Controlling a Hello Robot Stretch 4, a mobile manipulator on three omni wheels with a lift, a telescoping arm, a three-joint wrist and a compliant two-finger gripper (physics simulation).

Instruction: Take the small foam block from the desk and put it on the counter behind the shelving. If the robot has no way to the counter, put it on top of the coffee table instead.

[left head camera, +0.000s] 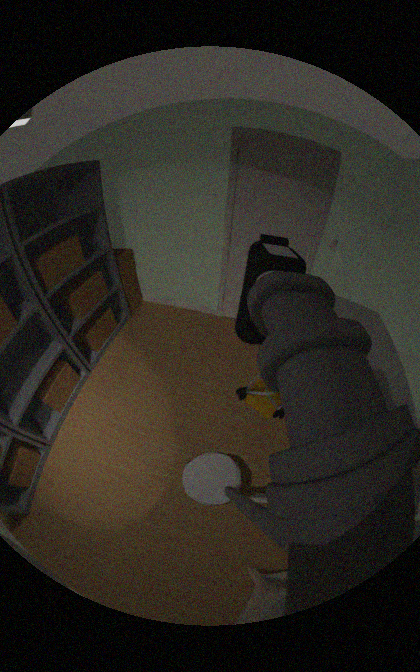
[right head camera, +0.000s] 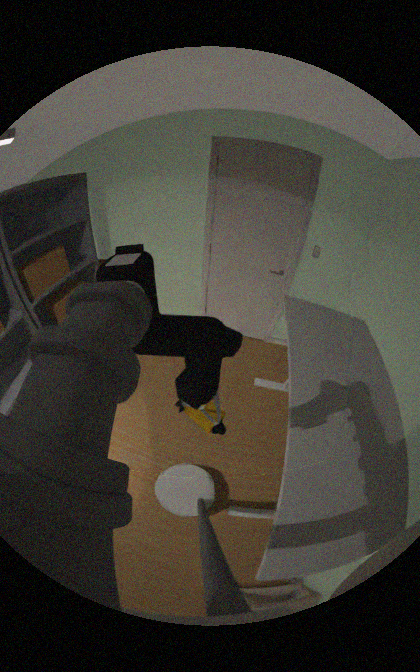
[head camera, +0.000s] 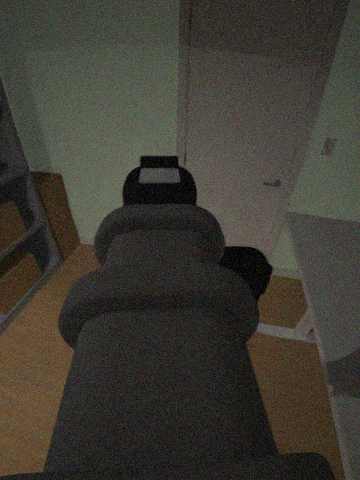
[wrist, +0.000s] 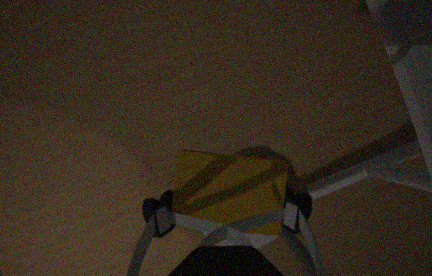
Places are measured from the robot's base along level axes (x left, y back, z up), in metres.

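Pixels of known places: gripper, between the fingertips: (wrist: 226, 203).
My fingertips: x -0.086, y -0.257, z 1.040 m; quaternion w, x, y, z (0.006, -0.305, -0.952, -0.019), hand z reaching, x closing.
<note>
Behind a point stands the place of what it marks.
My gripper (left head camera: 260, 403) (right head camera: 200, 417) (wrist: 226, 203) @[x -0.086, y -0.257, z 1.040 m] is shut on the yellow foam block (wrist: 230, 182) @[x -0.105, y -0.278, z 1.082 m], gripping its two sides, with the floor beneath. The desk (head camera: 325, 270) @[x -0.646, y -0.667, z 0.923 m] (right head camera: 325, 345), with a grey top, stands at the right; part of it shows at the right edge of the wrist view (wrist: 412, 95) @[x -0.392, y -0.183, z 0.920 m]. The block is apart from the desk. The grey shelving (head camera: 42, 220) @[x 1.028, y -1.756, z 0.509 m] (left head camera: 102, 215) stands at the left. The counter behind it does not show. Part of a low, brownish piece of furniture (right head camera: 272, 587) shows at the bottom of the right head view; I cannot tell if it is the coffee table.
A closed door (head camera: 240, 125) @[x -0.533, y -1.690, z 1.269 m] (left head camera: 280, 200) (right head camera: 255, 240) is in the wall ahead. A brown box (head camera: 55, 207) @[x 0.971, y -1.931, z 0.536 m] (left head camera: 128, 275) stands at the shelving's far end. A white floor-level bar (head camera: 280, 332) (right head camera: 270, 384) lies beside the desk. A round white disc (left head camera: 210, 477) (right head camera: 182, 490) shows low in both side head views.
</note>
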